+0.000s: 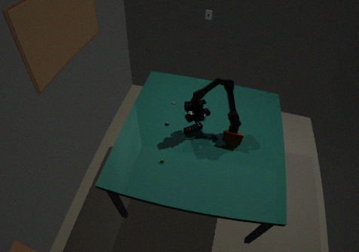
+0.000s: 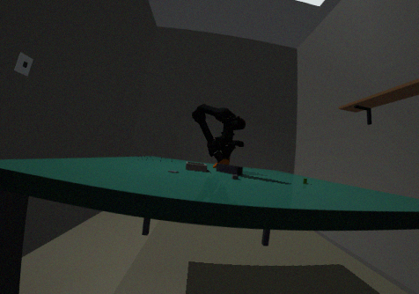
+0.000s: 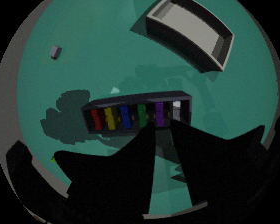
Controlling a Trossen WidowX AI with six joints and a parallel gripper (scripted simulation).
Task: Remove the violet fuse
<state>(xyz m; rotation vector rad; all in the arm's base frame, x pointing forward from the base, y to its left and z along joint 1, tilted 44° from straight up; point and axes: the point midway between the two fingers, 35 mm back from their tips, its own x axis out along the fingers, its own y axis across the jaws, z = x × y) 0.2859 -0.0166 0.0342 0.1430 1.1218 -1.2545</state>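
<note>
The violet fuse is 4 cm below my gripper tip. Round my gripper tip: tray 15 cm to the right, 7 cm below, 1 cm ahead.
</note>
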